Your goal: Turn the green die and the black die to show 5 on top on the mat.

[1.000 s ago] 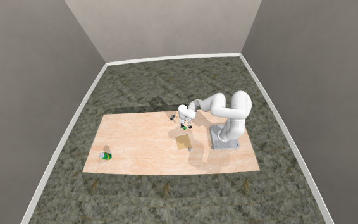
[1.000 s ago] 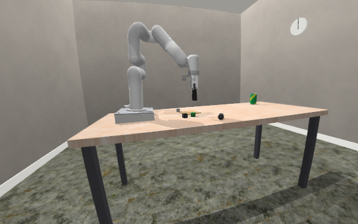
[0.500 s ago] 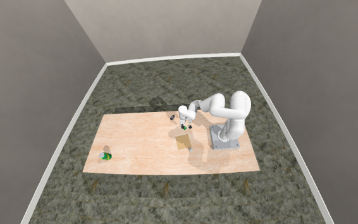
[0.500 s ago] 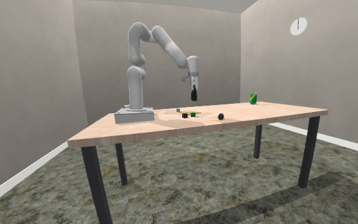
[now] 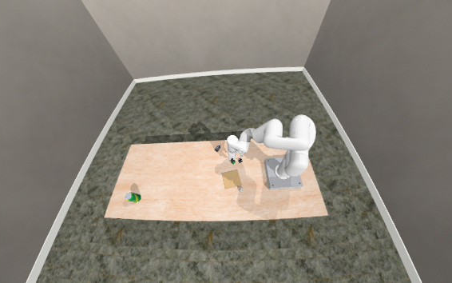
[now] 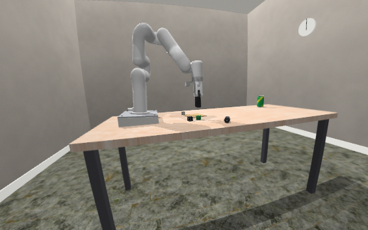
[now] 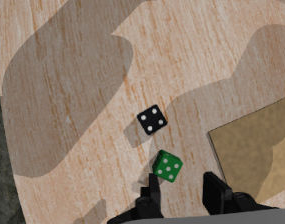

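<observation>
Right now the green die is 9 cm below my hand. Round my hand: dark tool: 16 cm ahead, 13 cm to the right, 9 cm below; tan mat: 15 cm to the left, 11 cm below; black die: 9 cm below, 6 cm behind, 2 cm to the right.
</observation>
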